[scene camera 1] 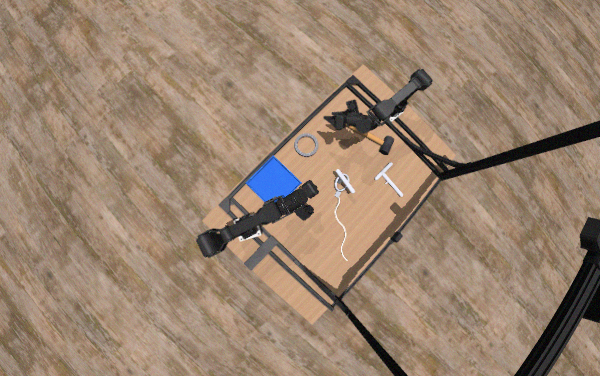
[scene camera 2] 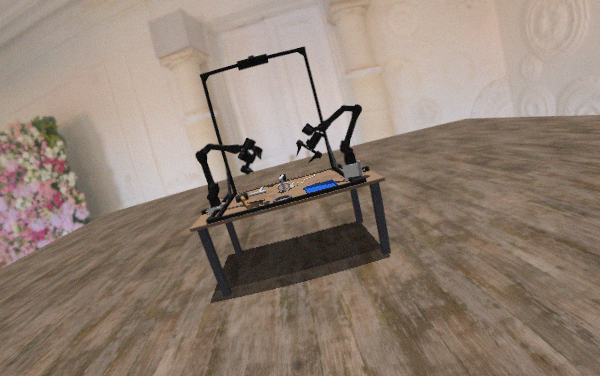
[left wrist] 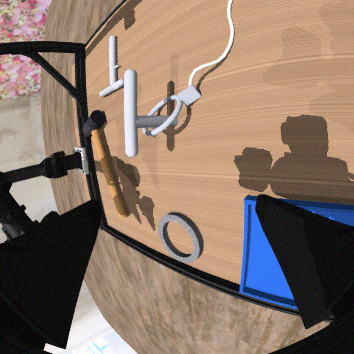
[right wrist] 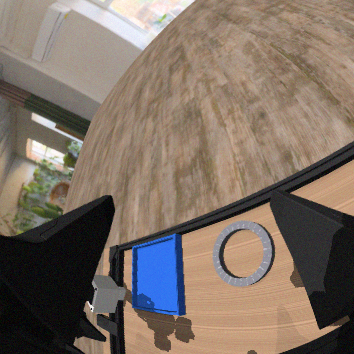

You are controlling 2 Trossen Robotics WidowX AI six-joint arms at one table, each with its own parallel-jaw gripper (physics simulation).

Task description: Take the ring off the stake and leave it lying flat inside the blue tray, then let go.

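Frame: origin at the left arm's base, x ahead, y left, z up, level; metres.
Seen in the pictures: left gripper, fingertip midpoint: (scene camera 2: 302, 159) (left wrist: 180, 205) (right wrist: 96, 347); right gripper, fingertip midpoint: (scene camera 1: 327, 115) (scene camera 2: 256, 165) (right wrist: 194, 201); left arm's base at its link origin: (scene camera 2: 351, 163) (right wrist: 90, 292); right arm's base at its link origin: (scene camera 2: 215, 205) (left wrist: 78, 159).
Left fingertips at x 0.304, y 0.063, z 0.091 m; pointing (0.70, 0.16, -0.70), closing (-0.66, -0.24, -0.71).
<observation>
Pixels of each thing's top centre, then the offset from my left fingertips to it. "spot": a spot on its surface instead.
- thin white ring at a spot on its surface: (left wrist: 179, 109) spot: 0.158 m down, 0.150 m ahead, 0.012 m right
- small square block at a spot on its surface: (left wrist: 190, 95) spot: 0.177 m down, 0.151 m ahead, 0.037 m right
- white cord at a spot on its surface: (left wrist: 232, 30) spot: 0.188 m down, 0.116 m ahead, 0.161 m right
- shallow blue tray at its top centre: (left wrist: 297, 266) (right wrist: 149, 275) (scene camera 1: 273, 182) (scene camera 2: 320, 185) 0.170 m down, 0.128 m back, 0.107 m left
- thick grey ring at its top centre: (right wrist: 239, 252) (left wrist: 176, 239) (scene camera 1: 306, 144) 0.177 m down, 0.084 m ahead, 0.244 m left
- mallet at its top centre: (left wrist: 96, 167) (scene camera 1: 365, 130) (scene camera 2: 243, 197) 0.142 m down, 0.390 m ahead, 0.224 m left
- second white T-shaped stake at its top centre: (left wrist: 106, 62) (scene camera 1: 394, 181) 0.172 m down, 0.462 m ahead, 0.067 m right
A white T-shaped stake (scene camera 1: 345, 181) (scene camera 2: 282, 177) (left wrist: 130, 110) stands upright near the table's middle. A thin white ring (left wrist: 179, 109) loops around its post, low down, joined to a small square block (left wrist: 190, 95) and a white cord (scene camera 1: 344, 225) (left wrist: 232, 30). The shallow blue tray (scene camera 1: 272, 177) (scene camera 2: 321, 187) (right wrist: 159, 272) is empty. A thick grey ring (scene camera 1: 296, 145) (left wrist: 163, 232) (right wrist: 243, 225) lies flat on the table beside it. My left gripper (scene camera 2: 307, 152) (left wrist: 180, 205) is open and empty, high above the table. My right gripper (scene camera 2: 253, 161) (right wrist: 194, 201) is open and empty, raised above the mallet side.
A mallet (scene camera 1: 386, 145) (left wrist: 107, 165) with an orange handle lies near the right arm. A second white T-shaped stake (scene camera 1: 393, 187) (left wrist: 113, 60) lies flat beyond the standing one. A black frame (scene camera 2: 285, 54) rises at the table's far side, with rails along the table edges.
</observation>
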